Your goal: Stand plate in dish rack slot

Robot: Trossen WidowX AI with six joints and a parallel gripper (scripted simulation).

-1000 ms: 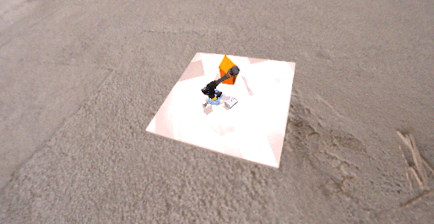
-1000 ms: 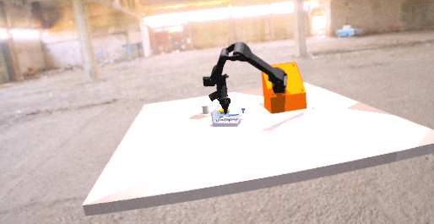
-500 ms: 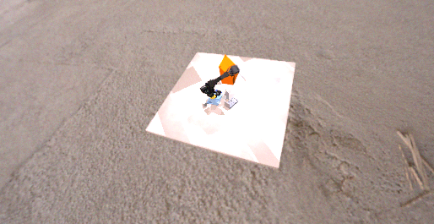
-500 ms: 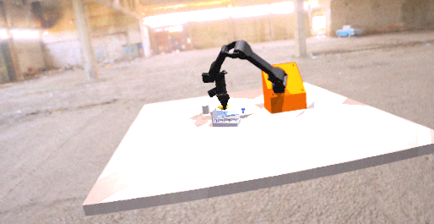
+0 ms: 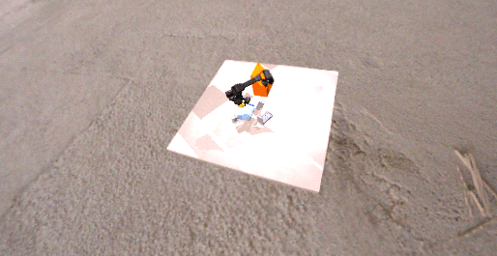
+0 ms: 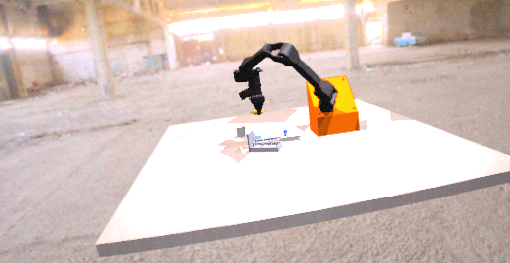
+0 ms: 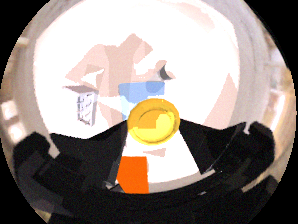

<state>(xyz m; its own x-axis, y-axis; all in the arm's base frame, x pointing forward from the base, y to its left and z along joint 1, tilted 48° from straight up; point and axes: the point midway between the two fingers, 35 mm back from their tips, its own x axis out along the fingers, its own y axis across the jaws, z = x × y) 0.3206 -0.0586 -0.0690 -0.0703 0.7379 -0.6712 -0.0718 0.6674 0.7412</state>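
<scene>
Now: the grey dish rack 21 cm to the left of my gripper tip, 9 cm below it and 1 cm behind it. Round my gripper tip: cup 10 cm ahead, 9 cm below, 5 cm to the right; then yellow plate 1 cm above; then light blue mat 11 cm below, 1 cm to the left, 1 cm behind.
</scene>
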